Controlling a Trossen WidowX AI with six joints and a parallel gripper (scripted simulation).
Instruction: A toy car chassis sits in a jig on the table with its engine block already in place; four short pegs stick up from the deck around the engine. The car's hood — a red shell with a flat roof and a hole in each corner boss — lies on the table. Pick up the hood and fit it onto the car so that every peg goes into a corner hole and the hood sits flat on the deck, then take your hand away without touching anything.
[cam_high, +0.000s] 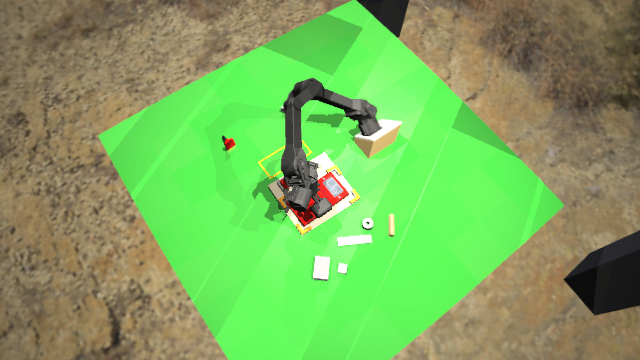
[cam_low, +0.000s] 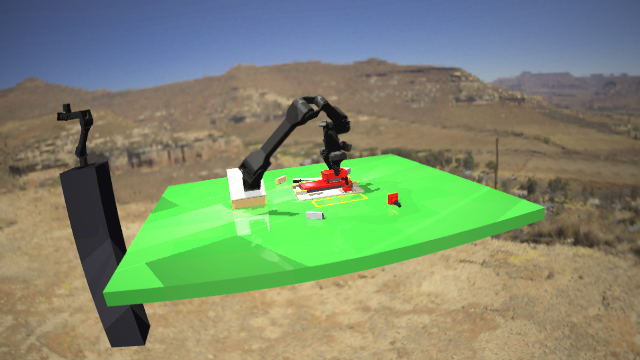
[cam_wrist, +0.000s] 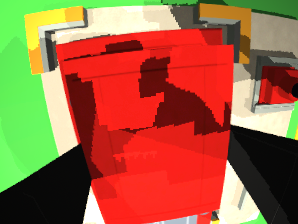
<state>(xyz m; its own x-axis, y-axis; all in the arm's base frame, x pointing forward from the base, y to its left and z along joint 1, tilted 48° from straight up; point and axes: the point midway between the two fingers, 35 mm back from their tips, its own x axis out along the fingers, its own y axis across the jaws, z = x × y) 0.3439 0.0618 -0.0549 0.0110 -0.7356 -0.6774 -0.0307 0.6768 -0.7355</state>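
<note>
Now: the red hood 10 mm above my gripper tip. Round my gripper tip: grey engine block: 30 mm below, 10 mm to the left; then wooden peg: 230 mm to the left, 200 mm behind, 40 mm below.
</note>
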